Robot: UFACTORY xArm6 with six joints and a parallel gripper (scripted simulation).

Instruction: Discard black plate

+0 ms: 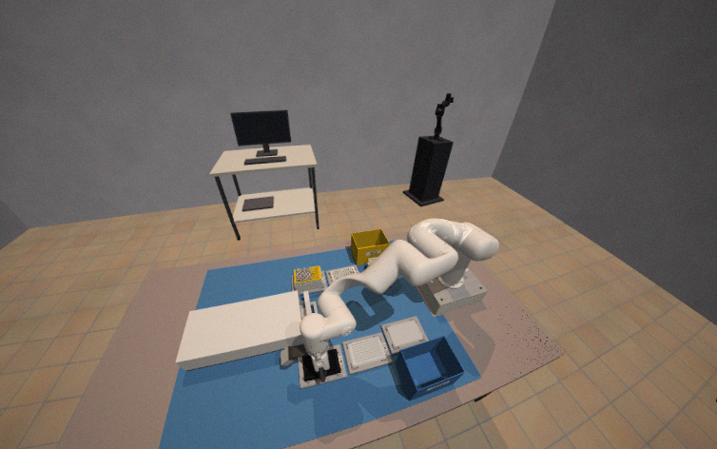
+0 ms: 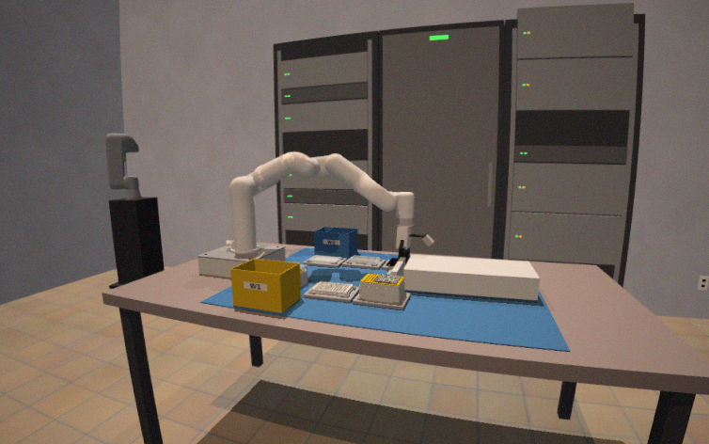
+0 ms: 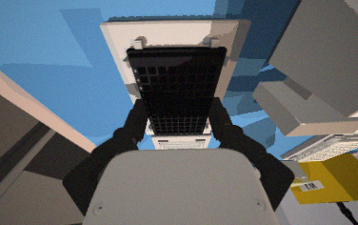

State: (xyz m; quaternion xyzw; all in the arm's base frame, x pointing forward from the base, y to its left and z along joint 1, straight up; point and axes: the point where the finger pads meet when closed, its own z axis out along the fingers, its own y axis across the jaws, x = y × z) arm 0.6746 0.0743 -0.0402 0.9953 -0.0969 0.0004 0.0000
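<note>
My gripper is now 3 cm above the work nest N1. Also, from my hand: drawer 22 cm to the right, 10 cm ahead, 1 cm below; then black plate 1 cm below; then white cooler 22 cm to the right, 16 cm ahead.
</note>
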